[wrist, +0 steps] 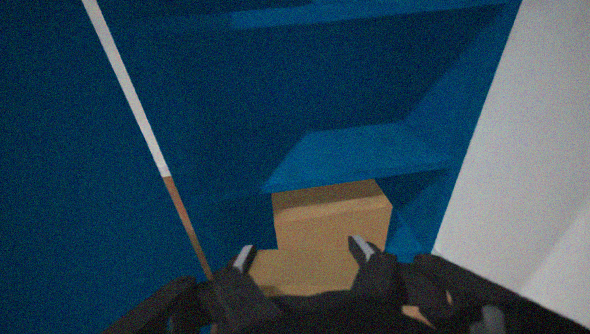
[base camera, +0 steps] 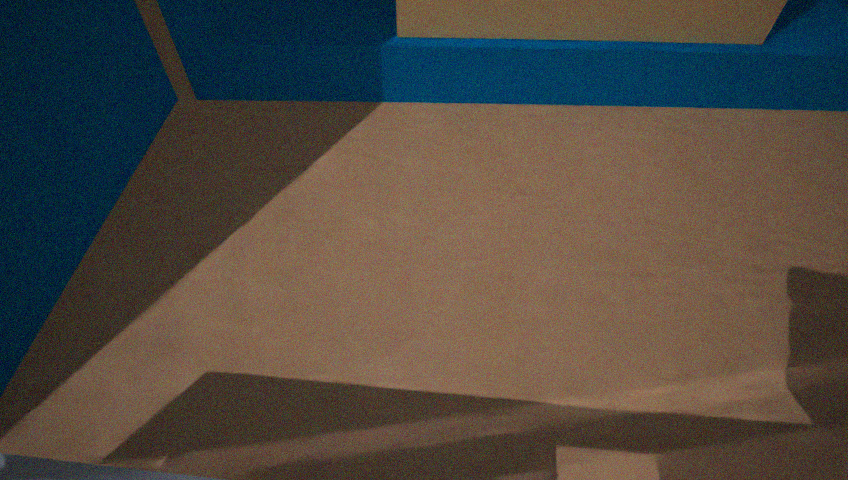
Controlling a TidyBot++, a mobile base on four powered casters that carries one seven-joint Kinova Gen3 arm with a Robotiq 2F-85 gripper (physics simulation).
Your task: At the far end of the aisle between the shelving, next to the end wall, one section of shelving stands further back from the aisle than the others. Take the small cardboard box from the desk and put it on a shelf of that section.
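Frame: origin at the arm's base, x back, y left, z down, level; metres.
Seen in the pictures: gripper, between the fingertips: (wrist: 303,254).
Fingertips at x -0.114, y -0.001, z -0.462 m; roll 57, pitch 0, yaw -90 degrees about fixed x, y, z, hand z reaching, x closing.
Offsets run from my fingertips to a thing's top centre. Level surfaces: height alone.
My gripper (wrist: 303,254) is shut on the small cardboard box {dz -0.033, dx +0.044, dy +0.004 m} (wrist: 305,272), which sits between its two fingertips at the bottom of the wrist view. Blue shelving (base camera: 595,74) (wrist: 355,155) stands in front of me. In the wrist view it shows a shelf board with a larger cardboard box beneath it, directly beyond the held box. Whether the held box touches that larger box or the shelving I cannot tell. The gripper does not show in the base camera view.
The larger cardboard box {dz +0.513, dx -0.697, dy -0.125 m} (base camera: 577,20) (wrist: 332,225) stands on the bottom shelf. A blue side panel (base camera: 59,148) (wrist: 65,150) rises at the left, with a narrow gap beside it. A white wall (wrist: 525,125) is at the right in the wrist view. Shadows cross the brown floor {dz +0.859 m} (base camera: 476,237).
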